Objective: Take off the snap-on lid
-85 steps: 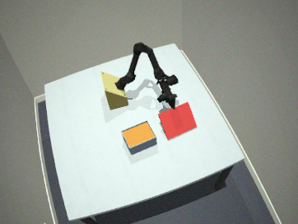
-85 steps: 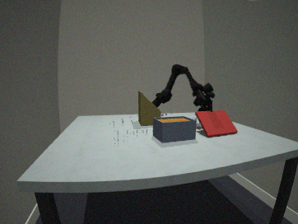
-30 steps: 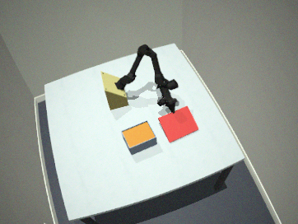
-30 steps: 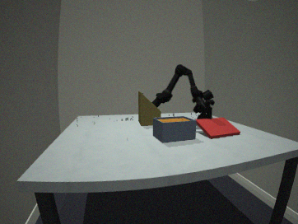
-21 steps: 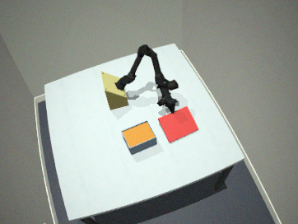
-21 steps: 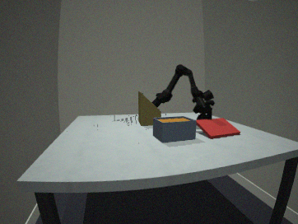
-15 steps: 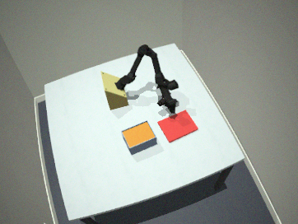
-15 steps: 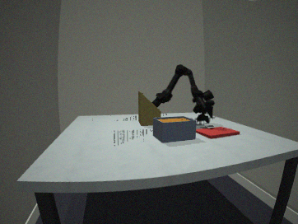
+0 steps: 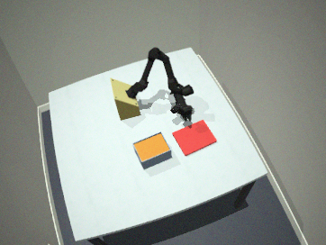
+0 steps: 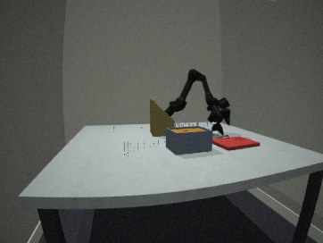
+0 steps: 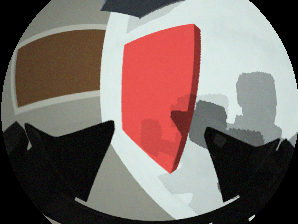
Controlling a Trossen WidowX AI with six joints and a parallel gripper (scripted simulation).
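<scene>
Now: the red lid 100 mm ahead of my gripper tip and 50 mm below it. From my gripper tip the other things lie so: grey-blue storage box: 90 mm ahead, 300 mm to the right, 10 mm below.
</scene>
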